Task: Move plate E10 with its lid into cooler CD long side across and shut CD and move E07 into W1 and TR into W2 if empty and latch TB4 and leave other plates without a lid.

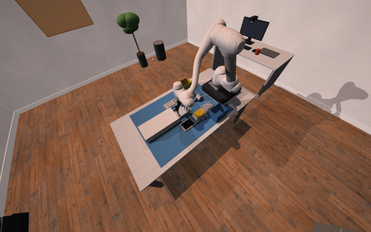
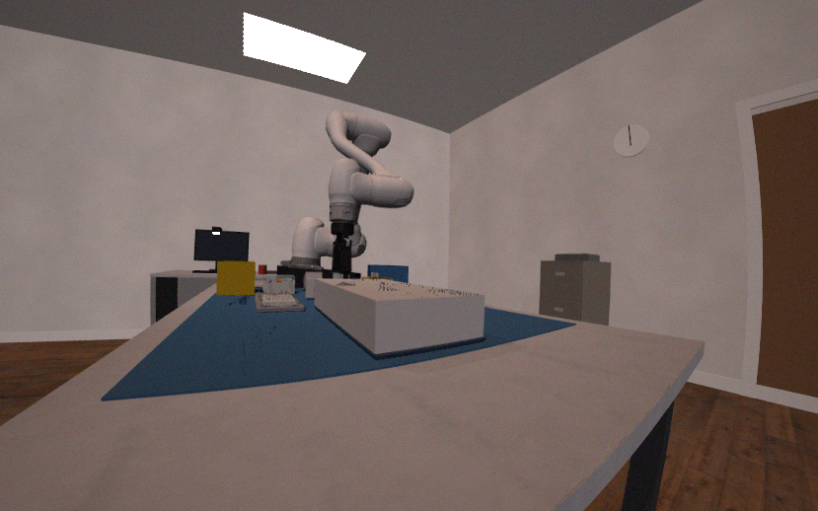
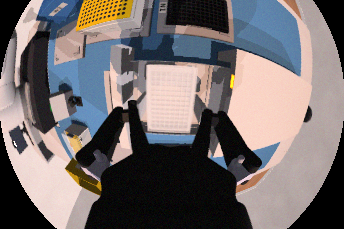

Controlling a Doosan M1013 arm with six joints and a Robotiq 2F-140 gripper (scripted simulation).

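Now: the cooler drawer 40 mm ahead of my hand and 30 mm below it. Also, from my hand: white cooler CD: 170 mm ahead, 20 mm to the left, 20 mm below; label N2: 200 mm to the right, 40 mm below; black plate: 190 mm to the left, 40 mm below, 30 mm ahead.
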